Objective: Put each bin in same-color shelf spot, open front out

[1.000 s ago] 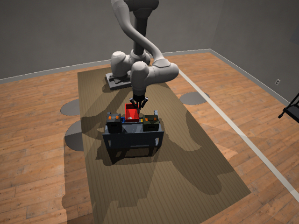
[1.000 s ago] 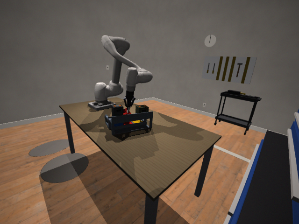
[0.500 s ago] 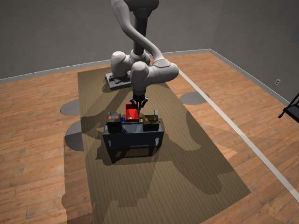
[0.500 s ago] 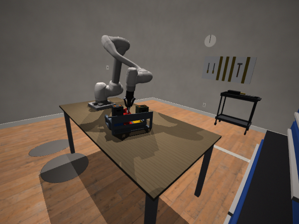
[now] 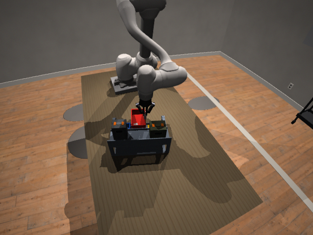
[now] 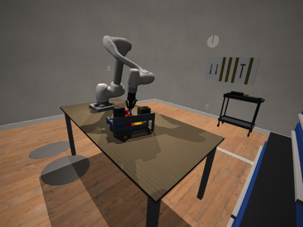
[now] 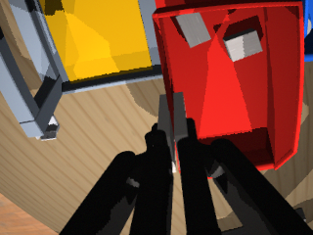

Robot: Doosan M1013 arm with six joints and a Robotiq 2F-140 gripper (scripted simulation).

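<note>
My gripper is now 4 cm to the left of the red bin, 4 cm above it and 3 cm past it. The rest, counted from my hand: green toolbox 19 cm ahead, 4 cm above, 2 cm to the right; then dark box 22 cm to the right, 9 cm ahead, 5 cm above; then blue bin 18 cm to the right, 7 cm below.
</note>
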